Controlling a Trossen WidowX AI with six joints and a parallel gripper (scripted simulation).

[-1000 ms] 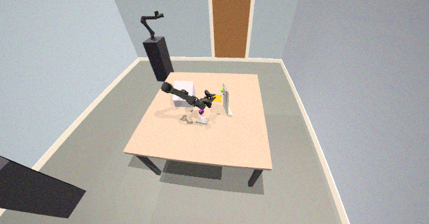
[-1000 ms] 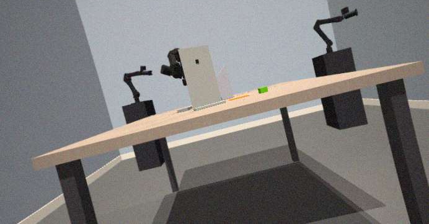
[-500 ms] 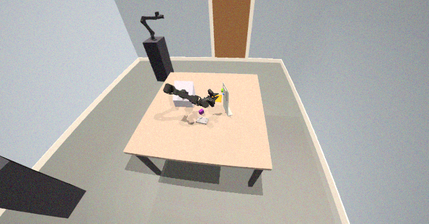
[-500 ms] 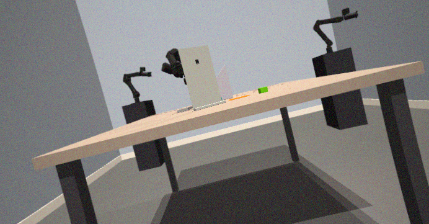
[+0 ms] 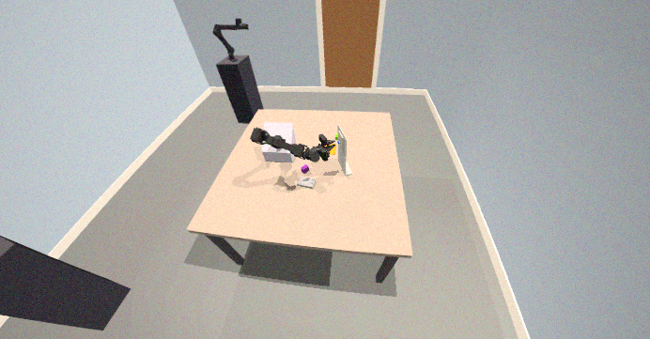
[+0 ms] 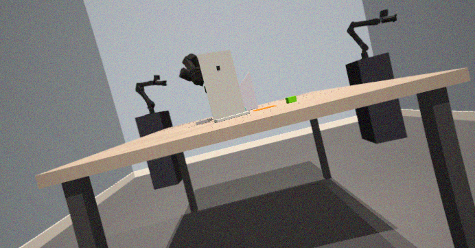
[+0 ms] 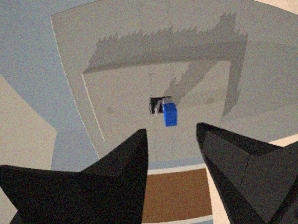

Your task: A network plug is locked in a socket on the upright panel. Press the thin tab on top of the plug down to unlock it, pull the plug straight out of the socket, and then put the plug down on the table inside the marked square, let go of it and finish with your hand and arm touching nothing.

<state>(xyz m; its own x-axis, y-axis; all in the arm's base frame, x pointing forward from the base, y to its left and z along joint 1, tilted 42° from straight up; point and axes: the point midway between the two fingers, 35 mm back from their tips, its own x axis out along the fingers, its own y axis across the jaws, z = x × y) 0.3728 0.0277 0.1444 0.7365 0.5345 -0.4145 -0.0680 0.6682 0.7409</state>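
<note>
Right now the network plug is 3 cm ahead of my gripper tip and 1 cm to the left of it. Round my gripper tip: cyan block: 23 cm below, 18 cm behind, 7 cm to the left; then upright white panel: 10 cm below, 5 cm ahead, 2 cm to the left; then purple block: 22 cm below, 21 cm behind, 5 cm to the right.
</note>
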